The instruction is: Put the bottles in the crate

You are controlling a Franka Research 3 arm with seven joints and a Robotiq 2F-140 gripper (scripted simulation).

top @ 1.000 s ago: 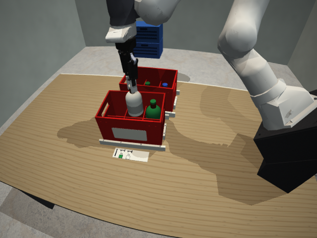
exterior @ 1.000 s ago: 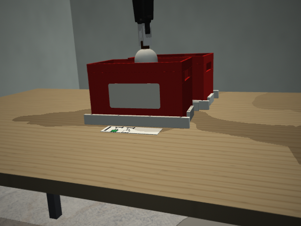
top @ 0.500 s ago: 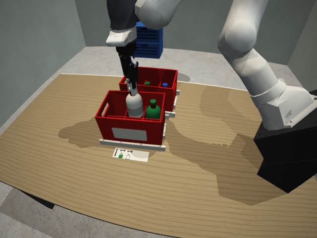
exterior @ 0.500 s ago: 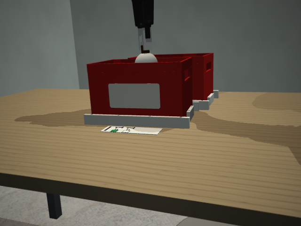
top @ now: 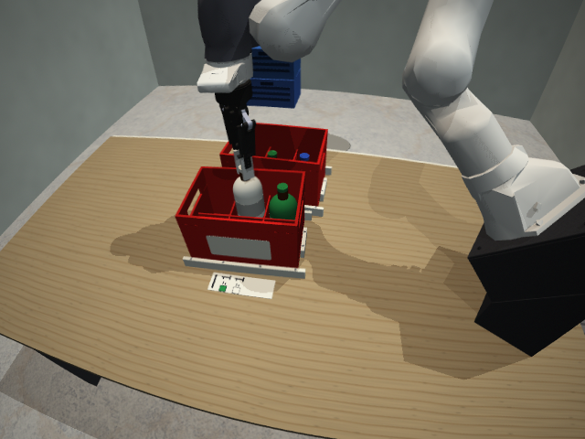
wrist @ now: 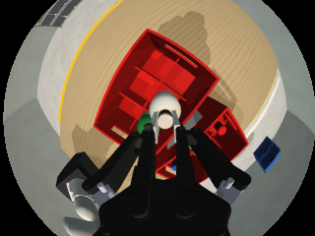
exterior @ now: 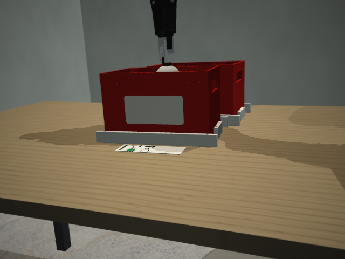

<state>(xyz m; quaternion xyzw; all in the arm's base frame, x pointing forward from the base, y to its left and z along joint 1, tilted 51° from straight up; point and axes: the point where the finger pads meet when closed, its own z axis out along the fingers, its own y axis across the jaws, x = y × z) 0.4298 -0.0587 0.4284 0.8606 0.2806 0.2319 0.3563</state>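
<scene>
The white-label bottle lies 8 cm below my hand. From my hand the other things lie so: blue-capped bottle 16 cm behind, 9 cm to the right, 14 cm below; then pick list 5 cm ahead, 18 cm to the left, 22 cm below; then red-capped bottle 16 cm to the right, 14 cm below.
</scene>
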